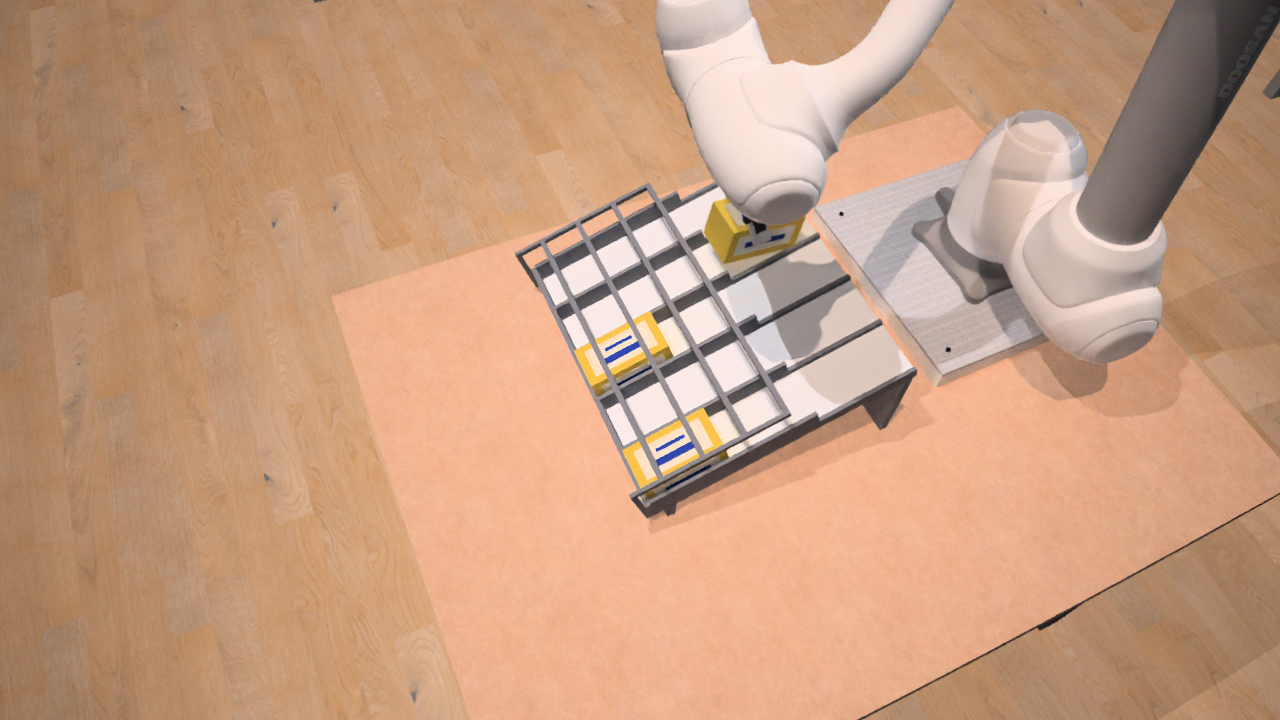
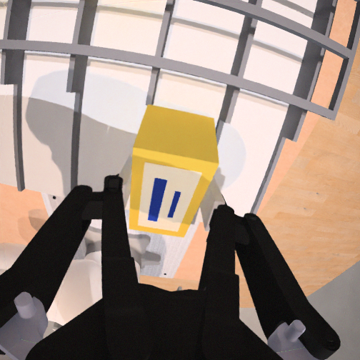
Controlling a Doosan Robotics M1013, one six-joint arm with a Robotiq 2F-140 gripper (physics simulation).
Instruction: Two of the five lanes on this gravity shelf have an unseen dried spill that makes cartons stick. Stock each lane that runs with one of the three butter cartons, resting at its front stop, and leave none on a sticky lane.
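Frame: origin at the arm's base, x ahead, y left, z up, level; metres.
Seen in the pictures: gripper, fingertip midpoint: [image 1: 749, 224]; arm's base at its link origin: [image 1: 982, 251].
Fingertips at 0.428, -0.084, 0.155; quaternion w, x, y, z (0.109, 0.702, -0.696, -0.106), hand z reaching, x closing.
Offsets run from my fingertips to a thing's top centre, as dx, dy, dz. Level surfaces: height alone.
The gravity shelf [image 1: 886, 410] [image 2: 200, 71] has five white lanes between grey dividers, with an open grid over its front part. One butter carton {+0.227, +0.082, -0.057} [image 1: 622, 349] lies at the front stop of the middle lane. Another carton {+0.227, +0.253, -0.057} [image 1: 673, 447] lies at the front stop of the nearest lane. My gripper [image 1: 757, 223] [image 2: 168, 174] is shut on the third carton {-0.008, +0.000, +0.035} [image 1: 725, 234] [image 2: 175, 132]. It holds this carton over the loading end of the second lane from the far side, behind the grid, lengthwise to the lane. Whether the carton touches the lane is hard to tell.
The robot's arm [image 1: 760, 134] reaches over the shelf's far back corner. Its grey base plate [image 1: 872, 246] stands close behind the loading end. The grid's rear crossbar [image 2: 159, 62] crosses in front of the held carton. An orange mat {dz -0.189} [image 1: 501, 501] lies under the shelf.
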